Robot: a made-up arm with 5 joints. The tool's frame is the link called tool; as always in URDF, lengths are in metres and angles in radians. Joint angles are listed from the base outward.
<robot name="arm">
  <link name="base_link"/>
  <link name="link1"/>
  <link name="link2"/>
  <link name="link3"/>
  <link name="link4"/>
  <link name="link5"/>
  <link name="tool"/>
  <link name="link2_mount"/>
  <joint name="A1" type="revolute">
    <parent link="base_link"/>
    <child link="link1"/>
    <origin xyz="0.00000 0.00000 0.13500" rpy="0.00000 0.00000 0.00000"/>
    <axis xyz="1 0 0"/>
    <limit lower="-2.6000" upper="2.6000"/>
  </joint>
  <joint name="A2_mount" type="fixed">
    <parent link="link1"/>
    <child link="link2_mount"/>
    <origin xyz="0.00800 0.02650 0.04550" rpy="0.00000 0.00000 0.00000"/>
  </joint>
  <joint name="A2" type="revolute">
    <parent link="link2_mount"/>
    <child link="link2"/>
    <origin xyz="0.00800 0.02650 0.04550" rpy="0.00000 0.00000 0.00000"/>
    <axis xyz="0 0 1"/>
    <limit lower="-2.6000" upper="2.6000"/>
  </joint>
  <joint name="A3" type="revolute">
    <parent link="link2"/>
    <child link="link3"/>
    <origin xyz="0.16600 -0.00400 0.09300" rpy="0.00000 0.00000 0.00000"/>
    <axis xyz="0 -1 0"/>
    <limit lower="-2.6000" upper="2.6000"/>
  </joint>
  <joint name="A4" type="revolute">
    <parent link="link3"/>
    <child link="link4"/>
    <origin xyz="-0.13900 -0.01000 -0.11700" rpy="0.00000 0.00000 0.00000"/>
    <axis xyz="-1 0 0"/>
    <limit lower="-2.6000" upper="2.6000"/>
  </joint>
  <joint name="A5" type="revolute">
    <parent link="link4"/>
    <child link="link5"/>
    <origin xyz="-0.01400 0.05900 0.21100" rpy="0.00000 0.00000 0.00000"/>
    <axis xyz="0 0 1"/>
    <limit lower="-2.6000" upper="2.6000"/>
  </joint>
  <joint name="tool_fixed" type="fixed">
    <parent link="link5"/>
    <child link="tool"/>
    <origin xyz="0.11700 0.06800 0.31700" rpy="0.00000 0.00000 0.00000"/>
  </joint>
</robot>
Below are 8 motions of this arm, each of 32 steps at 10 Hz.
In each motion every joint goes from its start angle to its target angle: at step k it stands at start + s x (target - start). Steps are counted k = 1, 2, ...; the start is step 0. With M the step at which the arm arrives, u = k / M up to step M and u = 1 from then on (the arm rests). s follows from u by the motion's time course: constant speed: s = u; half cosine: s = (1 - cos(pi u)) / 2; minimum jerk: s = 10 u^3 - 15 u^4 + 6 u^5.
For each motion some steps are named. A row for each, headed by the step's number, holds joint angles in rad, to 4 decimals.
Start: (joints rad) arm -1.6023 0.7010 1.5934 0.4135 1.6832
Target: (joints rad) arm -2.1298 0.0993 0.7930 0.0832 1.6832
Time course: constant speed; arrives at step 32
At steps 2, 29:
2: -1.6353 0.6634 1.5434 0.3929 1.6832
29: -2.0803 0.1557 0.8680 0.1142 1.6832

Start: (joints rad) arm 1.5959 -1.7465 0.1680 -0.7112 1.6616
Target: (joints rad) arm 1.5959 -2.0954 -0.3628 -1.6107 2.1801
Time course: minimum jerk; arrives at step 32
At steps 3, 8, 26, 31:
3: 1.5959 -1.7490 0.1642 -0.7176 1.6653
8: 1.5959 -1.7826 0.1131 -0.8043 1.7153
26: 1.5959 -2.0784 -0.3369 -1.5668 2.1548
31: 1.5959 -2.0953 -0.3626 -1.6104 2.1799

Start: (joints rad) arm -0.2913 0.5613 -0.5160 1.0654 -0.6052
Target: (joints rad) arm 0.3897 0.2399 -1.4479 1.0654 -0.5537
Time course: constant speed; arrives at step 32
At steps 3, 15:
3: -0.2275 0.5312 -0.6034 1.0654 -0.6004
15: 0.0279 0.4106 -0.9528 1.0654 -0.5811

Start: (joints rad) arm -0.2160 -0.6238 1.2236 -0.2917 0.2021
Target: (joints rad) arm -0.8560 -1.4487 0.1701 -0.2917 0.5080
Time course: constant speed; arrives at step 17
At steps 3, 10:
3: -0.3289 -0.7694 1.0377 -0.2917 0.2561
10: -0.5925 -1.1090 0.6039 -0.2917 0.3820

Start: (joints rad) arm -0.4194 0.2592 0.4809 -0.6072 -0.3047
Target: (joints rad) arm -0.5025 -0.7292 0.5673 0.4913 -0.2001
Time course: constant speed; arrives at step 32
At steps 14, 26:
14: -0.4558 -0.1732 0.5187 -0.1266 -0.2589
26: -0.4869 -0.5439 0.5511 0.2853 -0.2197

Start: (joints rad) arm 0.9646 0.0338 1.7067 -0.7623 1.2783
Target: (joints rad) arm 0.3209 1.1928 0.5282 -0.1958 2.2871
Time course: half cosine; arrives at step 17
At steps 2, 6, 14, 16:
2: 0.9429 0.0729 1.6669 -0.7432 1.3124
6: 0.7862 0.3550 1.3801 -0.6053 1.5579
14: 0.3691 1.1060 0.6165 -0.2382 2.2115
16: 0.3264 1.1829 0.5382 -0.2006 2.2785

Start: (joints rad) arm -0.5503 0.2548 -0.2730 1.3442 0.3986
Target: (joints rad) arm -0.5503 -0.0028 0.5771 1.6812 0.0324
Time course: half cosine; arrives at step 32
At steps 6, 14, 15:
6: -0.5503 0.2331 -0.2014 1.3726 0.3677
14: -0.5503 0.1511 0.0691 1.4798 0.2512
15: -0.5503 0.1386 0.1104 1.4962 0.2334

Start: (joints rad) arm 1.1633 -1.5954 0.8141 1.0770 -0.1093
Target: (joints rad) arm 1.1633 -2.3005 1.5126 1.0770 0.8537
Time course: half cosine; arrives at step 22
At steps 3, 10, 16, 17, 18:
3: 1.1633 -1.6273 0.8457 1.0770 -0.0658
10: 1.1633 -1.8978 1.1136 1.0770 0.3037
16: 1.1633 -2.1788 1.3921 1.0770 0.6875
17: 1.1633 -2.2144 1.4273 1.0770 0.7361
18: 1.1633 -2.2445 1.4572 1.0770 0.7773

